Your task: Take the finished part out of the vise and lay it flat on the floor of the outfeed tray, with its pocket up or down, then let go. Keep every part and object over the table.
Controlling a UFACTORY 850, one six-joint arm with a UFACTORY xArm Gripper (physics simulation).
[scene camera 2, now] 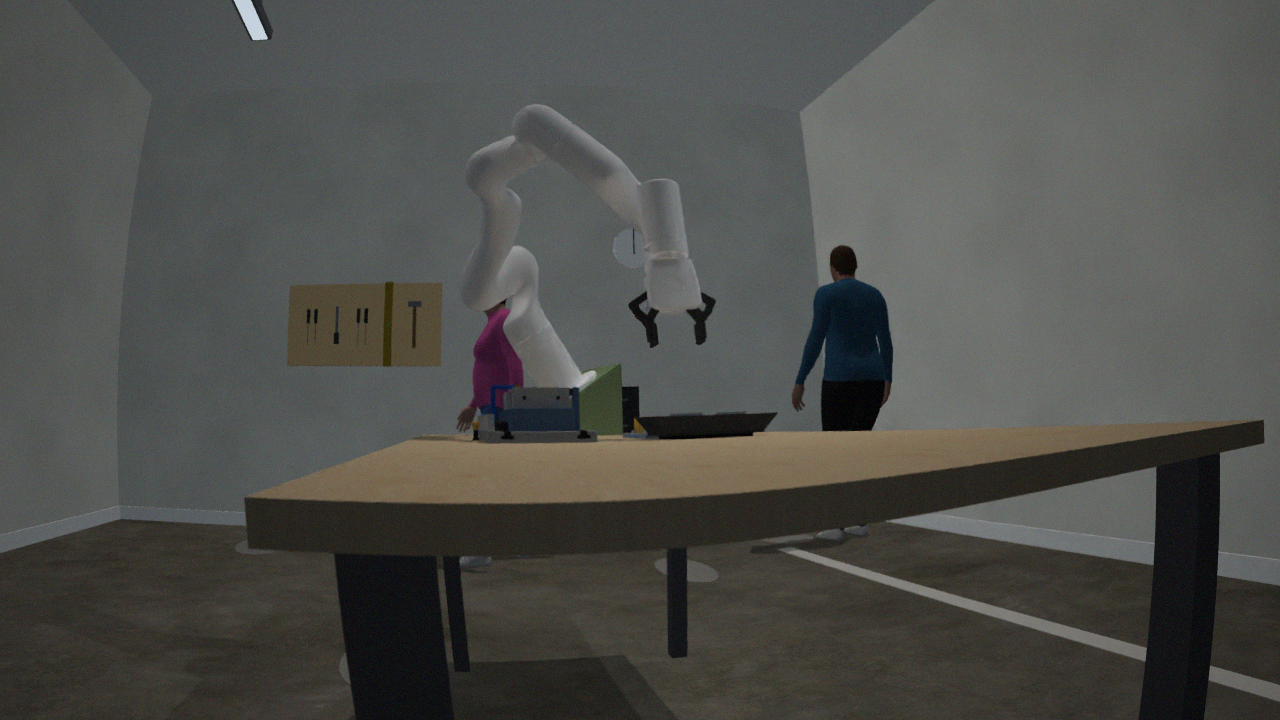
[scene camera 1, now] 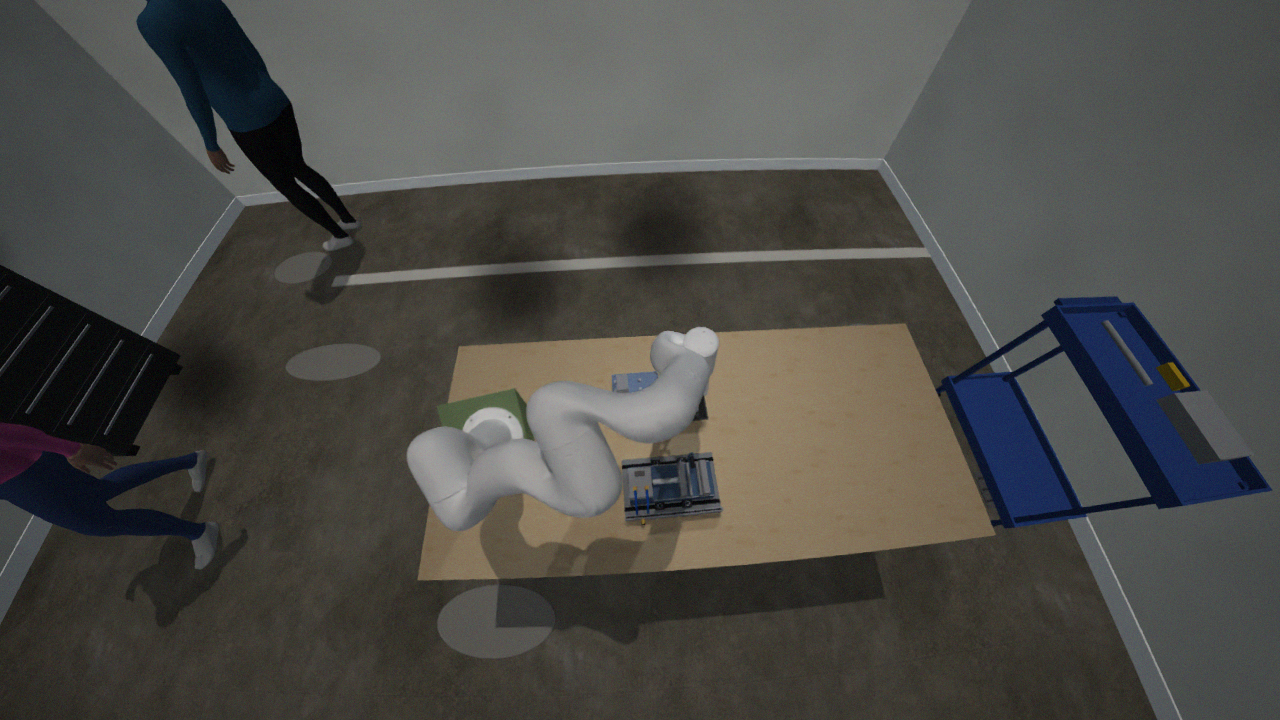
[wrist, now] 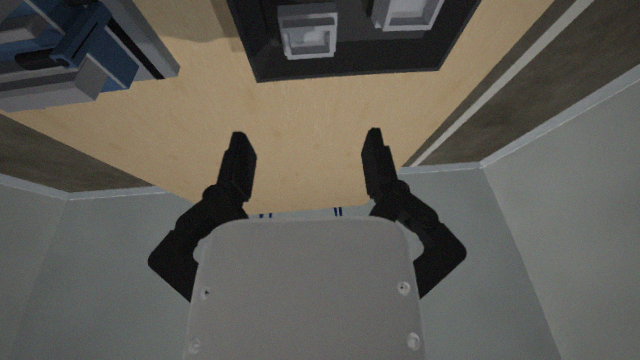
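My gripper (scene camera 2: 676, 343) (wrist: 307, 142) is open and empty, well above the table and over the outfeed tray in scene camera 2. The black outfeed tray (scene camera 1: 700, 412) (scene camera 2: 707, 427) (wrist: 350, 65) stands on the table, partly hidden by the arm in scene camera 1. In the wrist view, one grey part (wrist: 310, 32) lies in the tray, apart from the fingers, looking flat with its pocket up. A second grey part (wrist: 412, 23) lies to its right, also pocket up. The blue and grey vise (scene camera 1: 671, 485) (scene camera 2: 537, 413) (wrist: 95, 65) stands beside the tray; I cannot tell what its jaws hold.
A blue object (scene camera 1: 631, 382) lies behind the arm near the tray. A green block (scene camera 1: 460, 409) (scene camera 2: 608, 398) stands at the arm's base. A blue cart (scene camera 1: 1011, 447) stands off the table's right end. Two people stand on the floor away from the table.
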